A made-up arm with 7 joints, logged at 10 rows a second.
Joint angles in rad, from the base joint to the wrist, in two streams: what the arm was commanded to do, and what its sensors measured. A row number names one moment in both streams.
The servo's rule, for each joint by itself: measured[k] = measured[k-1] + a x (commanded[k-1-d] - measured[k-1]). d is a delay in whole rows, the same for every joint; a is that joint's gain. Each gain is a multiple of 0.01, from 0.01 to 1. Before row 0 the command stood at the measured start. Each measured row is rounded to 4 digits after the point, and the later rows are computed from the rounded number. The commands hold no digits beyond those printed.
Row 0, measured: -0.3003, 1.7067, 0.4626, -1.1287, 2.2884, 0.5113, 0.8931
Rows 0 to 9, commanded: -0.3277, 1.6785, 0.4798, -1.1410, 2.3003, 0.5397, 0.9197; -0.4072, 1.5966, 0.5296, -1.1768, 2.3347, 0.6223, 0.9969; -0.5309, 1.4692, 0.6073, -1.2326, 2.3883, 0.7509, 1.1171; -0.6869, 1.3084, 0.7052, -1.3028, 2.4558, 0.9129, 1.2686; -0.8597, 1.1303, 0.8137, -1.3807, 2.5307, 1.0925, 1.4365; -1.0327, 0.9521, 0.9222, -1.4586, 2.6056, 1.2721, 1.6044; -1.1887, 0.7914, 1.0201, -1.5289, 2.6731, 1.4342, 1.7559; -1.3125, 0.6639, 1.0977, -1.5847, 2.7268, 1.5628, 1.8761; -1.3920, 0.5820, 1.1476, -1.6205, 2.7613, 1.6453, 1.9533; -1.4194, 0.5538, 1.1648, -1.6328, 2.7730, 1.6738, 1.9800
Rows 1 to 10, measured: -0.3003, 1.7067, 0.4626, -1.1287, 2.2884, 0.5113, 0.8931; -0.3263, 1.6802, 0.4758, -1.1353, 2.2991, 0.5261, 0.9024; -0.4032, 1.6016, 0.5172, -1.1577, 2.3311, 0.5761, 0.9355; -0.5245, 1.4771, 0.5866, -1.1981, 2.3826, 0.6670, 0.9991; -0.6788, 1.3185, 0.6779, -1.2546, 2.4485, 0.7949, 1.0934; -0.8507, 1.1416, 0.7825, -1.3227, 2.5225, 0.9497, 1.2135; -1.0236, 0.9635, 0.8901, -1.3961, 2.5973, 1.1173, 1.3503; -1.1804, 0.8017, 0.9902, -1.4678, 2.6655, 1.2821, 1.4923; -1.3059, 0.6722, 1.0730, -1.5309, 2.7207, 1.4281, 1.6266; -1.3877, 0.5874, 1.1304, -1.5793, 2.7572, 1.5410, 1.7409
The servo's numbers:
d 1
a 0.95 0.94 0.77 0.54 0.90 0.52 0.35

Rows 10 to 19, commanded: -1.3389, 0.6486, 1.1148, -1.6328, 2.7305, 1.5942, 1.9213; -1.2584, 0.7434, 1.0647, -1.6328, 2.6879, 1.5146, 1.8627; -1.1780, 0.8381, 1.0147, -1.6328, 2.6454, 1.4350, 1.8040; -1.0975, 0.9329, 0.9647, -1.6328, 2.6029, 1.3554, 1.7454; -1.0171, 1.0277, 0.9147, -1.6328, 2.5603, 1.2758, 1.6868; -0.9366, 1.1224, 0.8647, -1.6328, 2.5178, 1.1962, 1.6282; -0.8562, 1.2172, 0.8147, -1.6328, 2.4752, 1.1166, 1.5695; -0.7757, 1.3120, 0.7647, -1.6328, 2.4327, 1.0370, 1.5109; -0.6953, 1.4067, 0.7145, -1.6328, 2.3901, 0.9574, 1.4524; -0.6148, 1.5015, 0.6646, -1.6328, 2.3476, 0.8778, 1.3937
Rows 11 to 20, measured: -1.4178, 0.5558, 1.1569, -1.6082, 2.7714, 1.6101, 1.8246; -1.3428, 0.6430, 1.1245, -1.6215, 2.7346, 1.6018, 1.8584; -1.2626, 0.7374, 1.0785, -1.6276, 2.6926, 1.5565, 1.8599; -1.1822, 0.8321, 1.0294, -1.6304, 2.6501, 1.4933, 1.8403; -1.1017, 0.9269, 0.9796, -1.6317, 2.6076, 1.4216, 1.8071; -1.0213, 1.0217, 0.9296, -1.6323, 2.5650, 1.3458, 1.7650; -0.9408, 1.1164, 0.8796, -1.6326, 2.5225, 1.2680, 1.7171; -0.8604, 1.2112, 0.8296, -1.6327, 2.4799, 1.1893, 1.6654; -0.7799, 1.3060, 0.7796, -1.6328, 2.4374, 1.1101, 1.6113; -0.6995, 1.4007, 0.7295, -1.6328, 2.3948, 1.0307, 1.5557
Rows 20 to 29, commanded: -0.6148, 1.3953, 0.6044, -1.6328, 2.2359, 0.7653, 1.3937; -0.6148, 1.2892, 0.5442, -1.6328, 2.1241, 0.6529, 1.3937; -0.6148, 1.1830, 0.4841, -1.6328, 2.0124, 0.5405, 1.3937; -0.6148, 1.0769, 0.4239, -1.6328, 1.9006, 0.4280, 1.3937; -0.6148, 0.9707, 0.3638, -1.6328, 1.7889, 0.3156, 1.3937; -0.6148, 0.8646, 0.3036, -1.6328, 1.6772, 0.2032, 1.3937; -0.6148, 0.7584, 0.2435, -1.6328, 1.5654, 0.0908, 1.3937; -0.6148, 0.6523, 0.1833, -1.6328, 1.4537, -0.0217, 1.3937; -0.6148, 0.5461, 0.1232, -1.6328, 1.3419, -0.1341, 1.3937; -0.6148, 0.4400, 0.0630, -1.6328, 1.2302, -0.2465, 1.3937
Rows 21 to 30, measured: -0.6190, 1.4955, 0.6795, -1.6328, 2.3523, 0.9512, 1.4990; -0.6150, 1.4013, 0.6217, -1.6328, 2.2475, 0.8545, 1.4621; -0.6148, 1.2959, 0.5620, -1.6328, 2.1364, 0.7497, 1.4382; -0.6148, 1.1898, 0.5020, -1.6328, 2.0248, 0.6409, 1.4226; -0.6148, 1.0837, 0.4419, -1.6328, 1.9130, 0.5302, 1.4125; -0.6148, 0.9775, 0.3818, -1.6328, 1.8013, 0.4186, 1.4059; -0.6148, 0.8714, 0.3216, -1.6328, 1.6896, 0.3066, 1.4016; -0.6148, 0.7652, 0.2615, -1.6328, 1.5778, 0.1944, 1.3988; -0.6148, 0.6591, 0.2013, -1.6328, 1.4661, 0.0820, 1.3970; -0.6148, 0.5529, 0.1412, -1.6328, 1.3543, -0.0304, 1.3958
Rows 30 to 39, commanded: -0.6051, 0.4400, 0.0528, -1.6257, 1.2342, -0.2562, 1.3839; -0.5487, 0.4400, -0.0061, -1.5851, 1.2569, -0.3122, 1.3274; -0.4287, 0.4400, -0.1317, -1.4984, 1.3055, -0.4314, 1.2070; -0.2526, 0.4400, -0.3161, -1.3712, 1.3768, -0.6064, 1.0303; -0.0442, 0.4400, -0.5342, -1.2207, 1.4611, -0.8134, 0.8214; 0.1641, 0.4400, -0.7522, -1.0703, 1.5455, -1.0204, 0.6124; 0.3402, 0.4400, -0.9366, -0.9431, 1.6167, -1.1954, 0.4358; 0.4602, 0.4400, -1.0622, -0.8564, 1.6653, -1.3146, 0.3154; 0.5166, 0.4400, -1.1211, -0.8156, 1.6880, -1.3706, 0.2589; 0.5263, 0.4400, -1.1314, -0.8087, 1.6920, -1.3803, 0.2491
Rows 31 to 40, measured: -0.6148, 0.4468, 0.0810, -1.6328, 1.2426, -0.1428, 1.3951; -0.6056, 0.4404, 0.0593, -1.6290, 1.2350, -0.2018, 1.3912; -0.5515, 0.4400, 0.0089, -1.6053, 1.2547, -0.2592, 1.3689; -0.4348, 0.4400, -0.0994, -1.5476, 1.3004, -0.3487, 1.3122; -0.2617, 0.4400, -0.2663, -1.4523, 1.3692, -0.4827, 1.2135; -0.0551, 0.4400, -0.4726, -1.3272, 1.4519, -0.6547, 1.0763; 0.1531, 0.4400, -0.6879, -1.1885, 1.5361, -0.8449, 0.9139; 0.3308, 0.4400, -0.8794, -1.0560, 1.6086, -1.0272, 0.7466; 0.4537, 0.4400, -1.0202, -0.9482, 1.6596, -1.1766, 0.5957; 0.5135, 0.4400, -1.0979, -0.8766, 1.6852, -1.2775, 0.4778
